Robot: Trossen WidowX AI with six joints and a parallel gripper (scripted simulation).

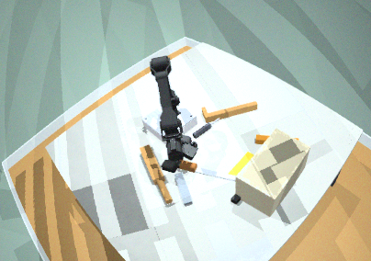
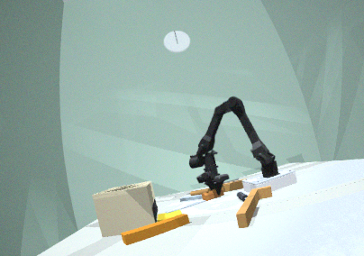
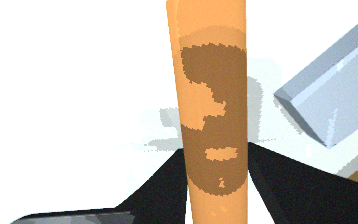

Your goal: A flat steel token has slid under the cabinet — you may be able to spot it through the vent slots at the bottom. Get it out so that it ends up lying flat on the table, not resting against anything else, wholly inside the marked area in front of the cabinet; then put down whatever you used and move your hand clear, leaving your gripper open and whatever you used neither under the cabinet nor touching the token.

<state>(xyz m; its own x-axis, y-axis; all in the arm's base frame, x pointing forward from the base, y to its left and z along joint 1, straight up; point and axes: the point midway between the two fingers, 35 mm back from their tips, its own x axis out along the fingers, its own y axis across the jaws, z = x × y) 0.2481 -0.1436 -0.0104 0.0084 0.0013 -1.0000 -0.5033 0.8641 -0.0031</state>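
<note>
Now: gripper tip 110 mm short of the grey flat bar and 60 mm to the left of it. Also, from my gripper tip: orange paddle (110 mm to the right, 10 mm above); then orange bar (220 mm ahead, 410 mm to the left, 10 mm above).
</note>
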